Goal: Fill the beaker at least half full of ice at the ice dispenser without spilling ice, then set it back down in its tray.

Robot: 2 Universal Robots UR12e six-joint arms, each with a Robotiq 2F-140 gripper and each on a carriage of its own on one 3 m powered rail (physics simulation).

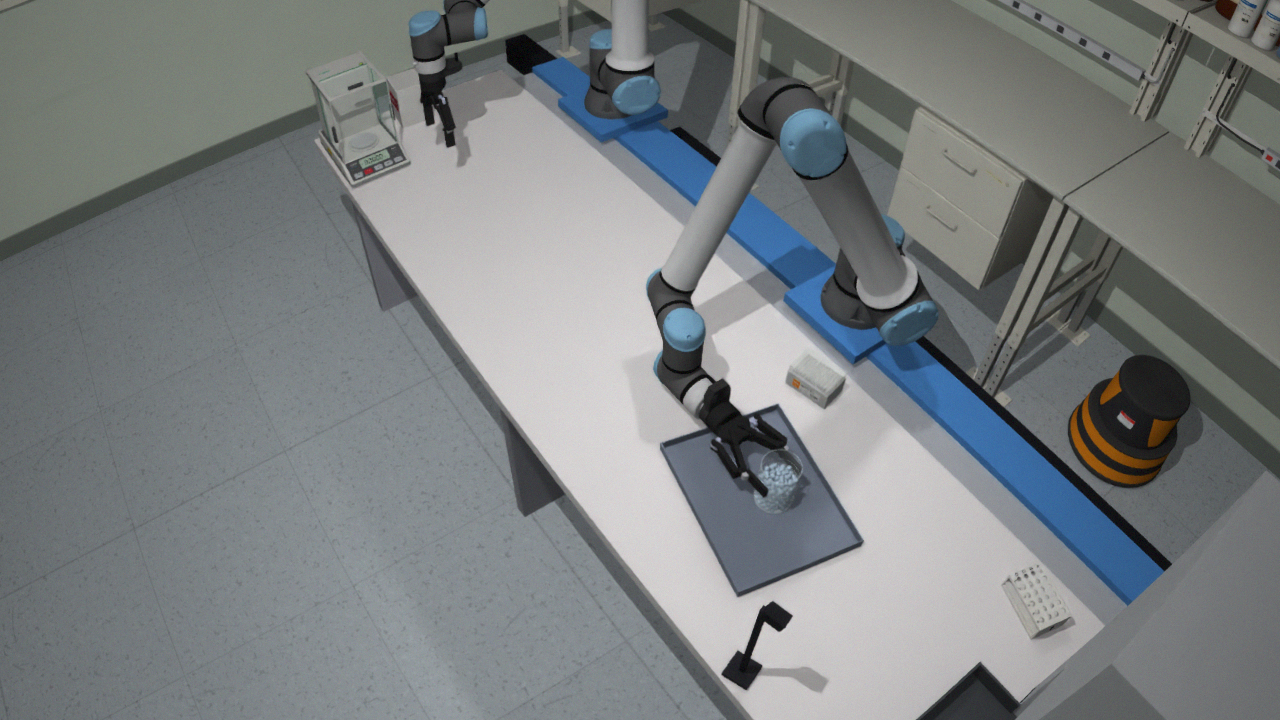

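Observation:
A clear beaker (pixel 776 488) stands upright on the grey tray (pixel 733 559). It holds pale blue-white ice that reaches well above half its height; the exact level is partly hidden by a finger. My left gripper (pixel 775 468) is open, with its fingers apart at the beaker's upper left side and nothing gripped. My right gripper (pixel 438 132) is open and empty above the far end of the table, beside the balance. No ice shows on the tray around the beaker. The ice dispenser cannot be made out with certainty.
A small white box (pixel 815 379) lies beyond the tray's upper right corner. A white tube rack (pixel 1036 600), a black stand (pixel 753 640) and part of a dark tray (pixel 977 694) are toward the lower right. The glass-walled balance (pixel 362 143) stands at the far end.

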